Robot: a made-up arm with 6 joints.
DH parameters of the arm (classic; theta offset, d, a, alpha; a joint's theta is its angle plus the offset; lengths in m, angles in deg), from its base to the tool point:
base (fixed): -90 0 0.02 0
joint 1: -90 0.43 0.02 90
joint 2: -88.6 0 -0.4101 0
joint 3: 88.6 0.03 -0.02 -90
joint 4: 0 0.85 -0.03 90
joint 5: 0 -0.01 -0.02 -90
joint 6: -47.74 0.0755 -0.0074 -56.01
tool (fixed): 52.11 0.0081 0 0
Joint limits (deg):
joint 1: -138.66..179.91
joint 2: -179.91..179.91
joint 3: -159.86..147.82
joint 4: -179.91..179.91
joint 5: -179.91..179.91
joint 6: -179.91..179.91
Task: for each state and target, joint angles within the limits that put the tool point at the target. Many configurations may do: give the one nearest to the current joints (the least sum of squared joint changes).
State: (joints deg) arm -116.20 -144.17 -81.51 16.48 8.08 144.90
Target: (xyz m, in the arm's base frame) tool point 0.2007 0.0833 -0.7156
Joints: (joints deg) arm -138.20 -125.46 -68.71 23.16 12.38 144.98
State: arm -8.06 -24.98 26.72 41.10 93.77 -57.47
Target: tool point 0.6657 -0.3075 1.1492
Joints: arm -29.71 -6.05 66.20 35.86 99.16 -56.66
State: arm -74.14 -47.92 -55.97 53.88 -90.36 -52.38
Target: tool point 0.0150 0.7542 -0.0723
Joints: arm -92.56 -55.63 -94.82 51.12 -96.16 -53.21
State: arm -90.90 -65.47 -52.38 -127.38 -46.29 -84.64
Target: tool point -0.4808 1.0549 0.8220
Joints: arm -63.20 -38.63 -48.88 -127.58 -48.97 -84.86
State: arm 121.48 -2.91 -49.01 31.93 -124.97 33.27
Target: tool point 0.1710 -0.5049 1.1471
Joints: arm 108.64 31.56 -93.48 29.20 -137.34 32.67
